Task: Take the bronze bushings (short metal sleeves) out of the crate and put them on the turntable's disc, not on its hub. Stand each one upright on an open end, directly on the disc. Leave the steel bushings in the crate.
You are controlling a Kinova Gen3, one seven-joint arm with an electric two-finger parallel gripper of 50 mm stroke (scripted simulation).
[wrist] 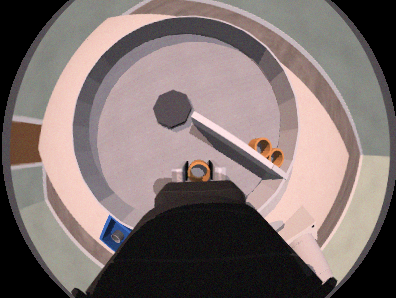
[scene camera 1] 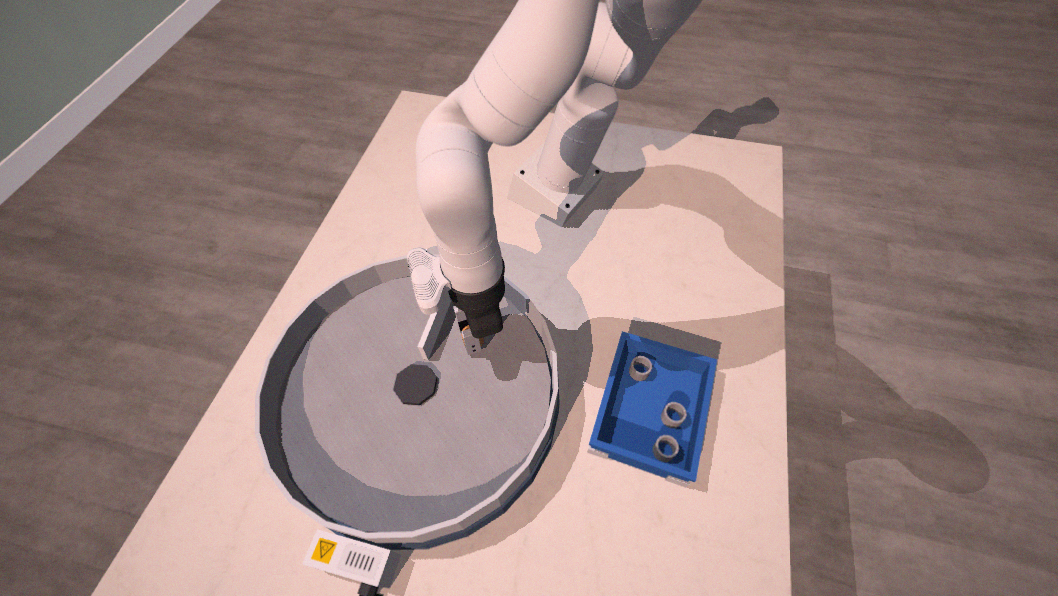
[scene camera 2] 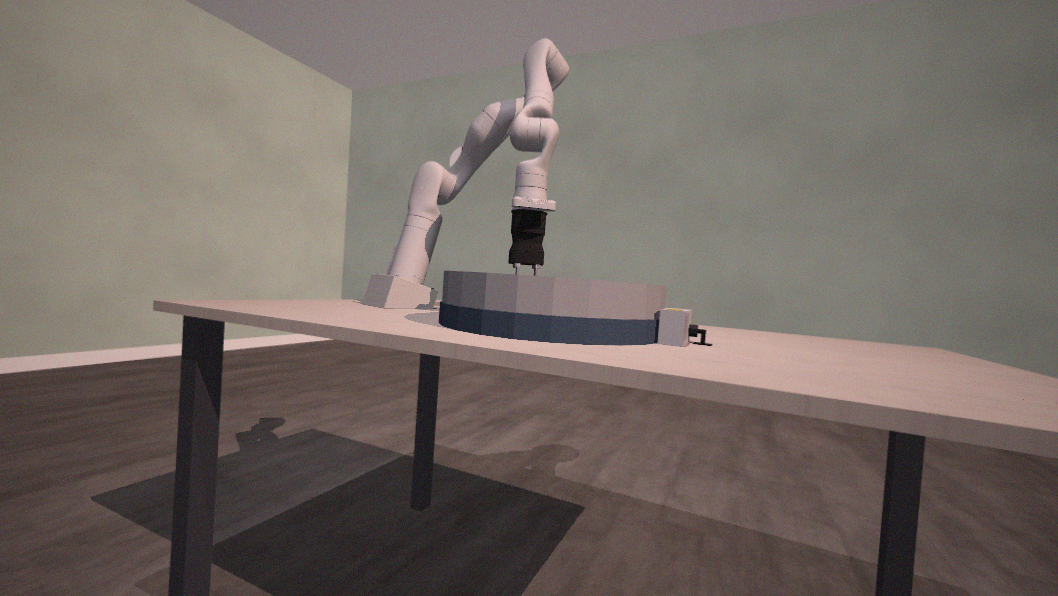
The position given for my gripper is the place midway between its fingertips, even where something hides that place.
Note:
In view: my gripper (scene camera 1: pixel 470 340), a blue crate (scene camera 1: pixel 629 416) and a grey turntable disc (wrist: pixel 140 127).
My gripper also shows in the wrist view (wrist: pixel 198 167).

